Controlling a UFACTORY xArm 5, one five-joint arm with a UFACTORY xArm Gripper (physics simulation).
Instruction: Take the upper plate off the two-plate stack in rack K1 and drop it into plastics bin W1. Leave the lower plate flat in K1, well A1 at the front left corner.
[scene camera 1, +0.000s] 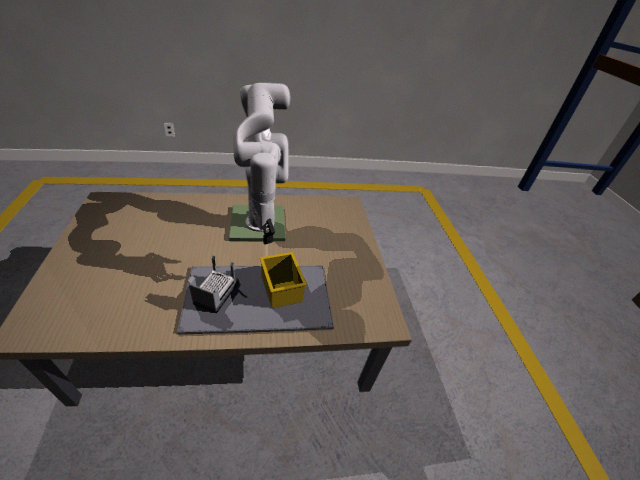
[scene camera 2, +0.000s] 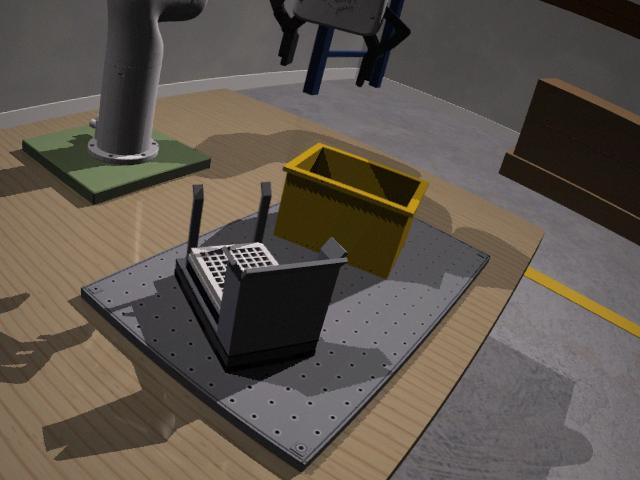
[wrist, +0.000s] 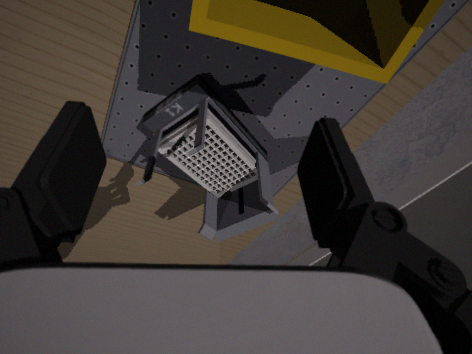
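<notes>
A white gridded plate sits face up in dark rack K1, between its upright posts and tall wall. The lower plate is mostly hidden under it, and I cannot make out the seam between them or well A1. Yellow bin W1 stands upright beside the rack, and its floor is partly in shadow. My gripper is open and empty, high above the table and well apart from rack and bin.
Rack and bin stand on a grey perforated board on the wooden table. The arm's base is on a green plate behind them. Two thin posts rise at the rack's back side.
</notes>
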